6 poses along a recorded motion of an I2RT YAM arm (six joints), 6.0 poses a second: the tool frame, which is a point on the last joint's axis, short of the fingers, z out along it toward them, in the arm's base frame.
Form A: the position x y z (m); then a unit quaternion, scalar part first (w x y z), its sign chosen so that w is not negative.
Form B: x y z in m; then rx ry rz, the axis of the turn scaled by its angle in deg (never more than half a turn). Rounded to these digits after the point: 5 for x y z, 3 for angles.
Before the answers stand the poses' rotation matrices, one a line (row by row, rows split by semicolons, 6 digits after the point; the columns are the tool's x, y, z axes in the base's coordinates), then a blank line. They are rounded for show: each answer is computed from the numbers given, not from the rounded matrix.
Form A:
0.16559, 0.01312, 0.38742, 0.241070, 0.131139, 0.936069, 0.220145
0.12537, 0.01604, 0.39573, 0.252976, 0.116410, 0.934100, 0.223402
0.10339, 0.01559, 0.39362, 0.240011, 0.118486, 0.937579, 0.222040
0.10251, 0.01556, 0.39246, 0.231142, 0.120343, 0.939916, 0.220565
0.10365, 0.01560, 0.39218, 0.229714, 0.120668, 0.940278, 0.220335
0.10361, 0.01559, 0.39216, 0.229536, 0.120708, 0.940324, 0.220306
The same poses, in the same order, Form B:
-0.849376 0.139369 0.509055; 0.351651 0.868678 0.348914; -0.393577 0.475369 -0.786843
-0.844904 0.104447 0.524623; 0.330508 0.873080 0.358462; -0.420598 0.476258 -0.772189
-0.856712 0.115596 0.502676; 0.328764 0.873319 0.359484; -0.397441 0.473236 -0.786186
-0.864182 0.124261 0.487595; 0.328188 0.873737 0.358992; -0.381421 0.470258 -0.795849
-0.865341 0.125695 0.485165; 0.328151 0.873783 0.358914; -0.378815 0.469791 -0.797368
-0.865486 0.125873 0.484861; 0.328145 0.873790 0.358904; -0.378491 0.469731 -0.797557

0.16559, 0.01312, 0.38742, 20.552, 146.703, 34.502
0.12537, 0.01604, 0.39573, 18.132, 145.495, 34.797
0.10339, 0.01559, 0.39362, 18.580, 147.021, 34.818
0.10251, 0.01556, 0.39246, 18.959, 148.072, 34.747
0.10365, 0.01560, 0.39218, 19.024, 148.240, 34.737
0.10361, 0.01559, 0.39216, 19.032, 148.261, 34.736

